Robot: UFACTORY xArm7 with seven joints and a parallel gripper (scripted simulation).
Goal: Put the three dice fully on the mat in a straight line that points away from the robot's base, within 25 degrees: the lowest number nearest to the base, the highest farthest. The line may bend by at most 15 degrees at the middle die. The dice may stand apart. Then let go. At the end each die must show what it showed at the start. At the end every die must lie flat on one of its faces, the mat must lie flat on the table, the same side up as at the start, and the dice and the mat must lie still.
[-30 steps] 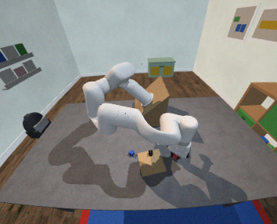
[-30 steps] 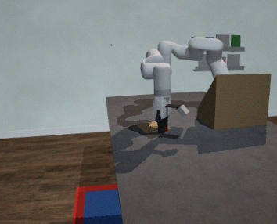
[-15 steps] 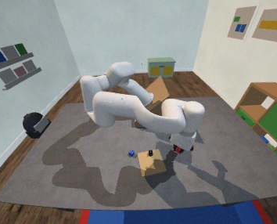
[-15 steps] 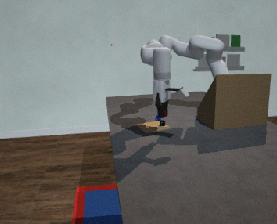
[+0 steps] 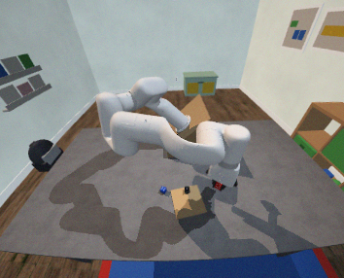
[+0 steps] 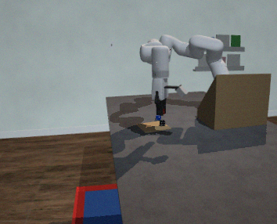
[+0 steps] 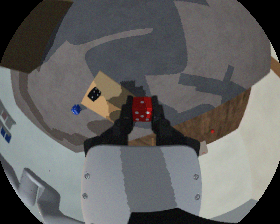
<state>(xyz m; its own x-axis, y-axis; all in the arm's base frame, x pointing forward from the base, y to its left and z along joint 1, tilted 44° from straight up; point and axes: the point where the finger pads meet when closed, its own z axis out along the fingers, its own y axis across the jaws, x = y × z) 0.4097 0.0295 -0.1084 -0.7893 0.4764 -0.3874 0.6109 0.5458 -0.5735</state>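
The tan mat is 130 mm to the right of my hand and 120 mm below it. From my hand the other things lie so: red die (10 mm below); then black die (120 mm to the right, 100 mm below, 40 mm behind); then blue die (240 mm to the right, 110 mm below, 60 mm behind).
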